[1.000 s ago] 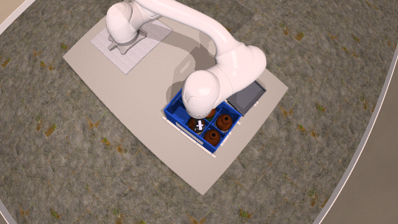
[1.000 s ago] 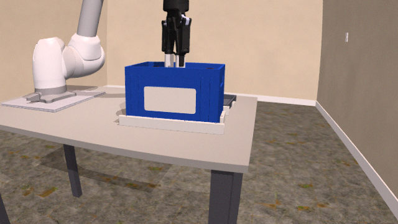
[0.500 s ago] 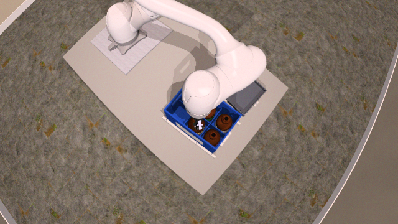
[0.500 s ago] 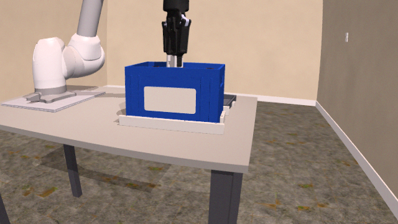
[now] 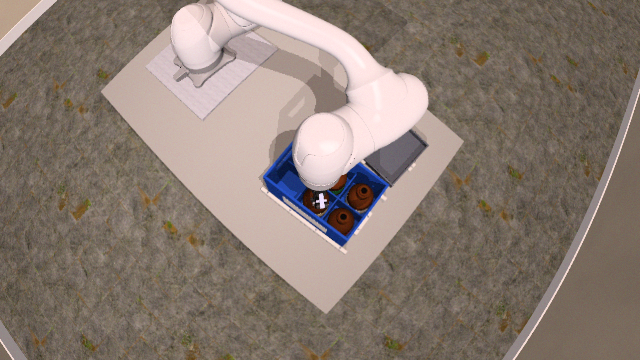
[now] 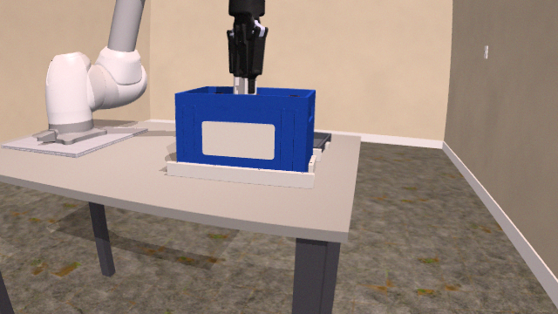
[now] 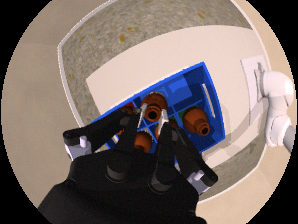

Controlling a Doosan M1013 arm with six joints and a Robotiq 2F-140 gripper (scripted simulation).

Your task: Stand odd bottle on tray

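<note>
Now: hand 1 cm past the crate, 4 cm to the right of it and 9 cm above it. Round my hand: bottle: 9 cm ahead, 1 cm to the left, 9 cm below; dark grey tray: 1 cm behind, 30 cm to the left, 16 cm below.
</note>
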